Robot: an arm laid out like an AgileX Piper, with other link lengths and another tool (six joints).
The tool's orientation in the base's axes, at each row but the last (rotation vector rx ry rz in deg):
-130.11 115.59 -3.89
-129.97 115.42 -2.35
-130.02 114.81 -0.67
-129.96 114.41 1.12
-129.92 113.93 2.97
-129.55 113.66 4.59
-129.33 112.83 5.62
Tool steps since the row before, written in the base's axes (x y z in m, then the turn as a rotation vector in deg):
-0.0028 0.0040 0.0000 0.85 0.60 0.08
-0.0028 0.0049 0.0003 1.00 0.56 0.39
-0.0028 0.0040 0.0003 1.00 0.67 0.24
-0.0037 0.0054 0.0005 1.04 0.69 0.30
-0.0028 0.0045 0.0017 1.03 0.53 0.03
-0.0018 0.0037 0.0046 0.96 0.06 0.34
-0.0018 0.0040 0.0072 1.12 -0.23 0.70
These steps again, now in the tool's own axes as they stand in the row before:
-0.0043 0.0023 -0.0001 -0.50 -0.92 0.04
-0.0052 0.0022 -0.0002 -0.45 -1.09 -0.26
-0.0043 0.0023 -0.0002 -0.55 -1.09 -0.10
-0.0059 0.0030 -0.0002 -0.57 -1.14 -0.16
-0.0050 0.0021 -0.0013 -0.39 -1.09 0.09
-0.0045 0.0010 -0.0041 0.03 -0.98 -0.28
-0.0052 0.0008 -0.0066 0.28 -1.12 -0.67

